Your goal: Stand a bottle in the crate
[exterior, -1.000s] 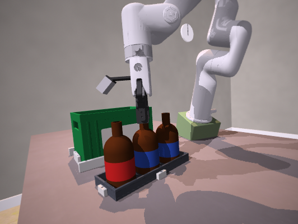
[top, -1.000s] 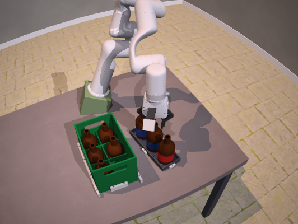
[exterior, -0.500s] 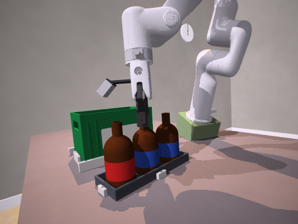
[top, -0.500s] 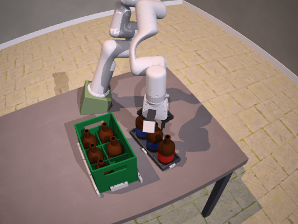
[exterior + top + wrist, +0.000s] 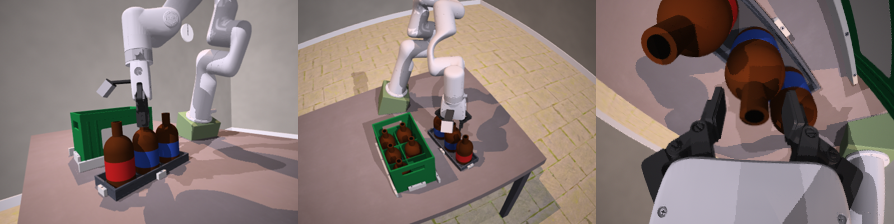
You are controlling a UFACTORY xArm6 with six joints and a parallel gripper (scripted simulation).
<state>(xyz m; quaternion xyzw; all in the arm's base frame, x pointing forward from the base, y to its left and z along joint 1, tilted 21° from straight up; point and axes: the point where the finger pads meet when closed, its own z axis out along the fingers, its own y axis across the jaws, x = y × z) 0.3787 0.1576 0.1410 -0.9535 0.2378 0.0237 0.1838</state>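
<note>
Now: hand 140 mm above the dark tray. Also, from my hand: green crate: 230 mm to the right, 70 mm below, 40 mm ahead.
</note>
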